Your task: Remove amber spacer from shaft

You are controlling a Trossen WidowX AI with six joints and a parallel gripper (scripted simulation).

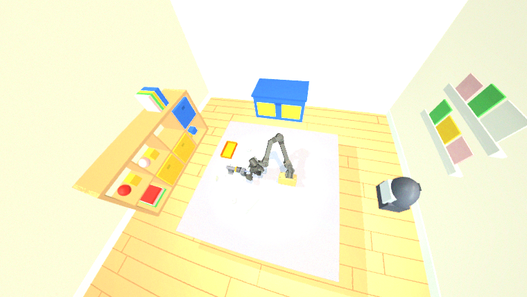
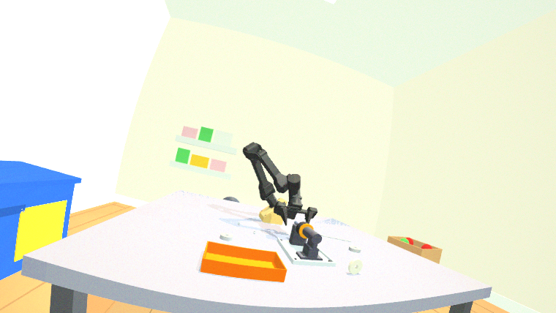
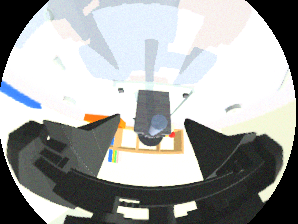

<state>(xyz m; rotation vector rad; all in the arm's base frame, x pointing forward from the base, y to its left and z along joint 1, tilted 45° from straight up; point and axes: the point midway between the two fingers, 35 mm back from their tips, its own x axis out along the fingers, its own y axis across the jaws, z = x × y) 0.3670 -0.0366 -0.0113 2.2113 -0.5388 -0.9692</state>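
The amber spacer is 10 cm ahead of my gripper tip, 1 cm to the right of it and 1 cm above it. The rest, counted from my gripper tip: orange tray (27 cm ahead, 26 cm to the right, 6 cm below); then grey shaft fixture (13 cm ahead, 2 cm below, 1 cm to the right).
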